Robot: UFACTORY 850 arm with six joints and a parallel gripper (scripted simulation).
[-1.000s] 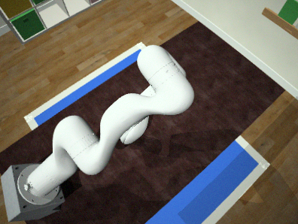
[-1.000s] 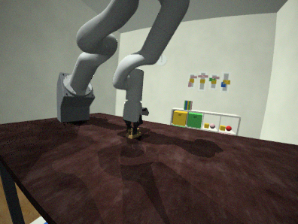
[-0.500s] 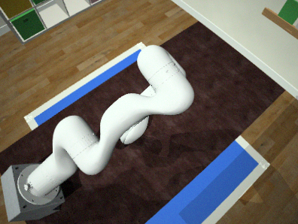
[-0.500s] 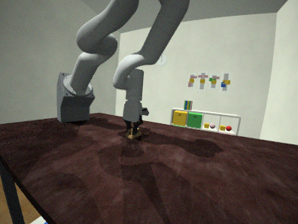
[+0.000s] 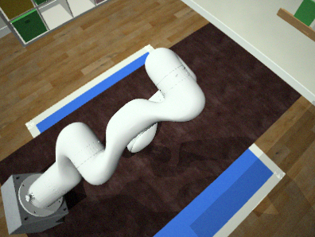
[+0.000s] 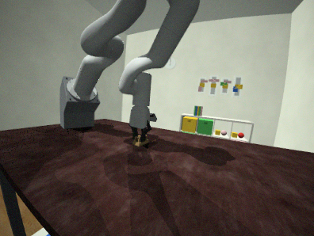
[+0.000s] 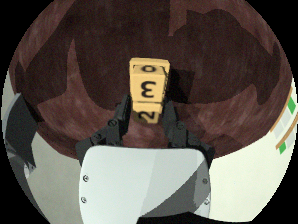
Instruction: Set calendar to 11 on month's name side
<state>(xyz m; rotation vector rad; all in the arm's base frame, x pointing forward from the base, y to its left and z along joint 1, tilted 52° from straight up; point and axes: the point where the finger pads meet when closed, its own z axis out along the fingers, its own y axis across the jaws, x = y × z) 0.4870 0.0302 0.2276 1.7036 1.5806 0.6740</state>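
The wooden tray lies 3 cm below my hand and 2 cm to the left of it. The rest, counted from my hand: cube (3 cm to the left, 1 cm below, 1 cm ahead).
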